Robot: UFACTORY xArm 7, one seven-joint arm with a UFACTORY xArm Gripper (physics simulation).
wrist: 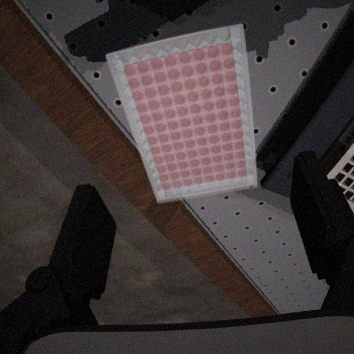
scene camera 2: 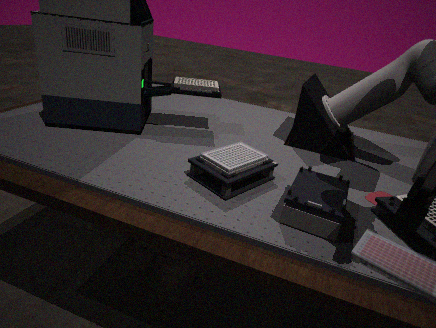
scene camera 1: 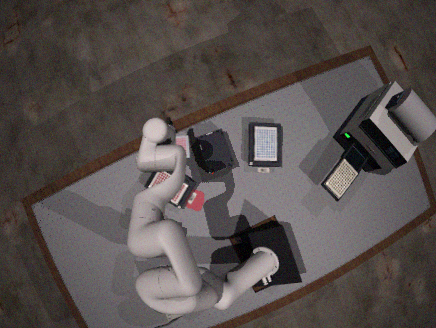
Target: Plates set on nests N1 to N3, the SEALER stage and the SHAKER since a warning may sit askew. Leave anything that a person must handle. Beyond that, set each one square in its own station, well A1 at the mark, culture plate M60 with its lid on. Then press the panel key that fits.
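My gripper (wrist: 194,191) is open and empty; its fingers stand apart in the wrist view, with a pink-welled plate (wrist: 187,117) (scene camera 2: 395,257) (scene camera 1: 183,145) beyond them. That plate has a clear rim and lies at the table edge, beside the black-topped shaker-like station (scene camera 2: 317,192) (scene camera 1: 217,150), which bears no plate. A pale plate (scene camera 1: 266,143) (scene camera 2: 235,157) lies on a black nest (scene camera 1: 280,155) (scene camera 2: 225,189); its exact seating is unclear. A cream plate (scene camera 1: 342,179) (scene camera 2: 196,84) lies on the sealer's stage. Red-and-white plate parts (scene camera 1: 161,178) show partly under the arm.
The sealer (scene camera 1: 377,132) (scene camera 2: 95,65) stands at the table's far end, with a green light. A red patch (scene camera 1: 196,201) (scene camera 2: 377,197) lies beside the arm-side nest. The arm's black base (scene camera 1: 287,255) (scene camera 2: 307,117) stands opposite. A white lattice part (wrist: 347,175) shows beside the right finger. The panel keys cannot be made out.
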